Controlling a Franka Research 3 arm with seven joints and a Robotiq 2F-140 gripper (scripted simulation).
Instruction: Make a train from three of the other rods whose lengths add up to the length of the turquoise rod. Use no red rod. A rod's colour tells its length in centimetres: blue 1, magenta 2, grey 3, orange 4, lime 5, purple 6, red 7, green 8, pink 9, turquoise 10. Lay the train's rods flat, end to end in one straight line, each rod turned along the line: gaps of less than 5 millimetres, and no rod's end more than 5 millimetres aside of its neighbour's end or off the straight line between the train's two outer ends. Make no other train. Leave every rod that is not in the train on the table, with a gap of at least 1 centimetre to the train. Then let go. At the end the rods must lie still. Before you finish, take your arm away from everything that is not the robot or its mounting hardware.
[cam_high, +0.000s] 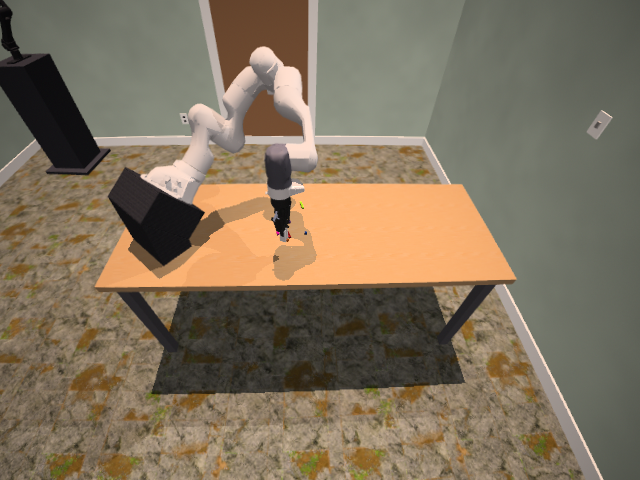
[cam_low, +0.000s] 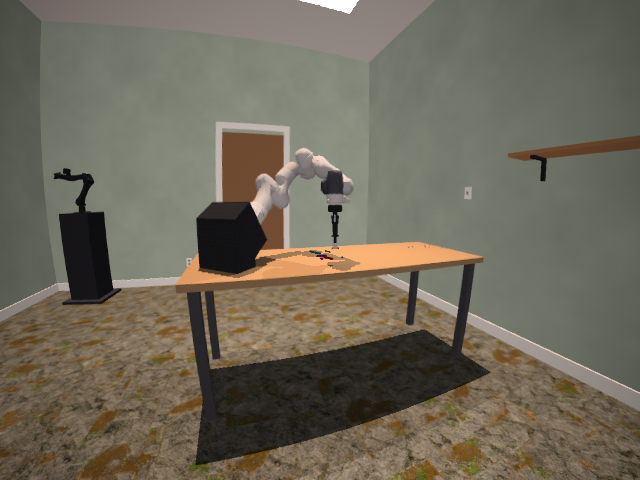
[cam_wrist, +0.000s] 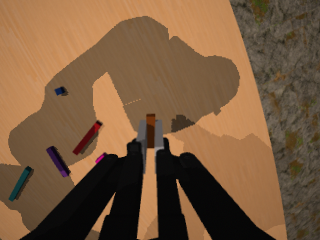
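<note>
Right now my hand is 80 mm short of the blue rod, 120 mm to the right of it and 110 mm above it. Also, from my hand: magenta rod 50 mm behind, 110 mm to the left, 110 mm below; then red rod 110 mm to the left, 110 mm below; then orange rod 30 mm below.
</note>
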